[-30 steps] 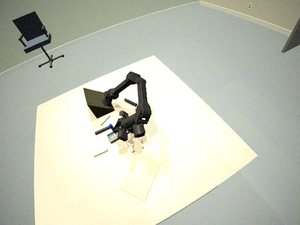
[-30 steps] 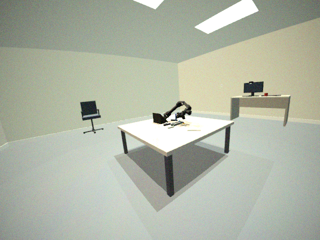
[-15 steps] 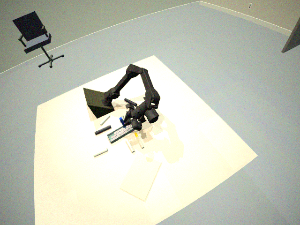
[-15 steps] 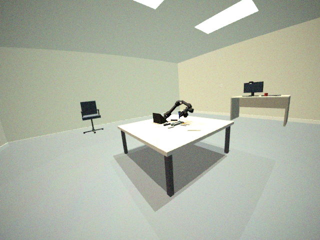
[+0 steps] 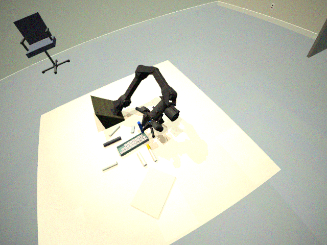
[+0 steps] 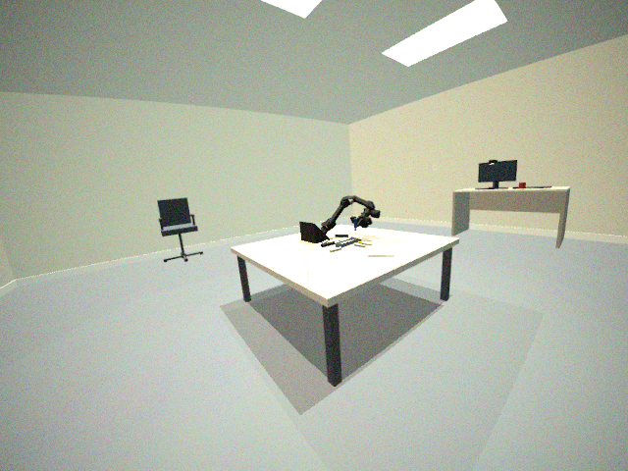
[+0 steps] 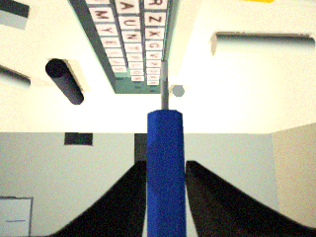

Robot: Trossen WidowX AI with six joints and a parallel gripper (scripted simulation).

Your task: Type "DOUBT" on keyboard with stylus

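Right now my gripper tip is 11 cm above the yellow-capped marker, 9 cm short of it and 2 cm to the left of it. From my gripper tip the other things lie so: cream pad 29 cm ahead, 12 cm to the right, 12 cm below; blue stylus 1 cm below; grey stylus tip 5 cm below.
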